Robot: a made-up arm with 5 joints. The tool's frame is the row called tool.
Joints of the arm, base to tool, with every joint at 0 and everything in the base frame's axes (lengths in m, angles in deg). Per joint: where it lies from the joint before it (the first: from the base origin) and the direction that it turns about. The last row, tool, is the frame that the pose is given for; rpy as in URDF.
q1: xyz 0.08 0.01 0.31 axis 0 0 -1
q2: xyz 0 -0.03 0.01 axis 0 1 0
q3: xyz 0.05 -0.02 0.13 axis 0 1 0
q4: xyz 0.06 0.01 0.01 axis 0 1 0
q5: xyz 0.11 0.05 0 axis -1 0 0
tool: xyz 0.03 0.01 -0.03 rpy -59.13 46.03 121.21
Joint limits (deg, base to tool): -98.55..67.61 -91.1..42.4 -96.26..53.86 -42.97..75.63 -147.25..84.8
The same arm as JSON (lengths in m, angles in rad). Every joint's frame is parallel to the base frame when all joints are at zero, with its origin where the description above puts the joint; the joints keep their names.
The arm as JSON. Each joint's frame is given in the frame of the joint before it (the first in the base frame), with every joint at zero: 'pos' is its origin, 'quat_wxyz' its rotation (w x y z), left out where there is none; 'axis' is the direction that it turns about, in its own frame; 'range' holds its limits. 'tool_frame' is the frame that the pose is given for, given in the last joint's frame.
{"length_unit": "m", "angle_unit": "rad", "joints": [
  {"joint": "q1", "pos": [0.08, 0.01, 0.31], "axis": [0.0, 0.0, -1.0], "range": [-1.72, 1.18]},
  {"joint": "q2", "pos": [0.0, -0.03, 0.01], "axis": [0.0, 1.0, 0.0], "range": [-1.59, 0.74]},
  {"joint": "q3", "pos": [0.05, -0.02, 0.13], "axis": [0.0, 1.0, 0.0], "range": [-1.6801, 0.94]},
  {"joint": "q4", "pos": [0.06, 0.01, 0.01], "axis": [0.0, 1.0, 0.0], "range": [-0.75, 1.32]},
  {"joint": "q5", "pos": [0.11, 0.05, 0.0], "axis": [-1.0, 0.0, 0.0], "range": [-2.57, 1.48]}
], "tool_frame": {"pos": [0.03, 0.01, -0.03], "quat_wxyz": [0.224865, -0.519188, -0.228755, 0.792181]}}

